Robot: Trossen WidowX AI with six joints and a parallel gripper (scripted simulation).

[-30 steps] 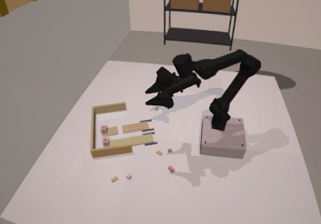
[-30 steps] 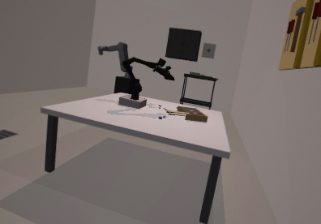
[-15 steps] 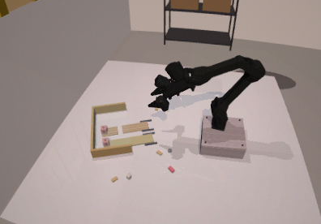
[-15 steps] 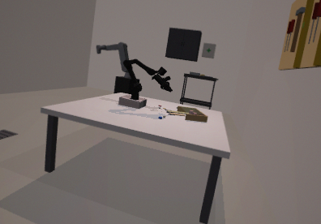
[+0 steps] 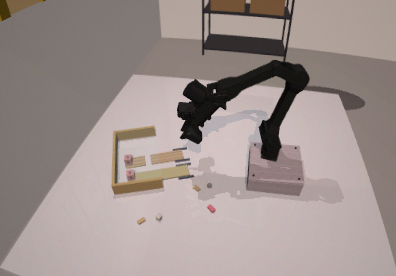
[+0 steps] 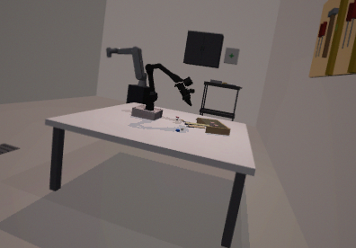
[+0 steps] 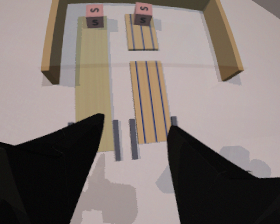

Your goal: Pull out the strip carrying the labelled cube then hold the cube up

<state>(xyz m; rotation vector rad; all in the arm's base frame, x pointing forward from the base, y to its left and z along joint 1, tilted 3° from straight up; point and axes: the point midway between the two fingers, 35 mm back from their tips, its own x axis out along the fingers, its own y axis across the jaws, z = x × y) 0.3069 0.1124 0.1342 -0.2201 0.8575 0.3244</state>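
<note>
The grey disc is 140 mm behind my gripper tip, 70 mm to the left of it and 160 mm below it. Round my gripper tip: red block (190 mm behind, 170 mm to the left, 160 mm below); then blue disc (40 mm ahead, 290 mm to the right, 160 mm below).
</note>
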